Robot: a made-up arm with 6 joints.
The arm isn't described. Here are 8 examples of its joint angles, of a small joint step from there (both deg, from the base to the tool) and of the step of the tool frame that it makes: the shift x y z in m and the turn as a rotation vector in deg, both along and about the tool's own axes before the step.
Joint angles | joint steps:
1: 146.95 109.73 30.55 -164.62 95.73 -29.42 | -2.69 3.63 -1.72 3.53 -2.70 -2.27
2: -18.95 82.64 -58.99 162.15 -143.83 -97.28 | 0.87 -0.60 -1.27 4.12 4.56 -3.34
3: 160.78 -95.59 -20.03 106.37 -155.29 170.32 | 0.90 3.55 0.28 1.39 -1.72 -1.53
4: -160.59 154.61 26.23 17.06 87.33 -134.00 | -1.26 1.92 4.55 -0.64 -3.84 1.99
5: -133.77 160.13 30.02 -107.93 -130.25 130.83 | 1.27 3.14 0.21 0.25 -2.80 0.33
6: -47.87 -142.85 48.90 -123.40 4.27 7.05 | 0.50 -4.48 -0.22 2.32 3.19 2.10
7: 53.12 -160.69 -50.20 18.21 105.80 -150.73 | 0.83 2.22 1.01 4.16 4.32 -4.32
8: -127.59 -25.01 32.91 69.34 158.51 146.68 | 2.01 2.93 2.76 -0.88 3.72 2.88
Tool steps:
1: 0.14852 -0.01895 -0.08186 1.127 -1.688 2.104
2: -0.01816 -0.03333 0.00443 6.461 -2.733 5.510
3: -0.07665 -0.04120 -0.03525 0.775 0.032 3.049
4: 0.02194 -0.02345 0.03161 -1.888 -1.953 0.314
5: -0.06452 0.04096 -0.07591 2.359 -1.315 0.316
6: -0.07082 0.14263 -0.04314 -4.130 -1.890 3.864
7: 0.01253 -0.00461 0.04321 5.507 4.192 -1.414
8: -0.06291 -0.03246 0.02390 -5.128 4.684 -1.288
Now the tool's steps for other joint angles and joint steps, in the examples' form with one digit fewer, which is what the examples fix.
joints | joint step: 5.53 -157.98 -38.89 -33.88 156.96 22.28 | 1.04 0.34 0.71 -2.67 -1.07 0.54
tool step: -0.0012 -0.0035 -0.0142 -3.90 0.92 -0.97
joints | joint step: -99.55 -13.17 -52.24 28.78 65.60 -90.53 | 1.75 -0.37 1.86 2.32 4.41 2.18
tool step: 0.0376 0.0240 0.0019 -3.38 3.11 7.06
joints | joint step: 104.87 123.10 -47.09 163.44 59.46 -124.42 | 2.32 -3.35 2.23 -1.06 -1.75 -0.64
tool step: -0.0588 0.0360 -0.0014 1.38 -4.58 -6.25
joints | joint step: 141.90 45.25 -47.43 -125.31 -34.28 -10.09 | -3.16 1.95 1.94 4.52 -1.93 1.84
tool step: 0.0106 0.0632 0.0306 -2.90 1.89 -1.18
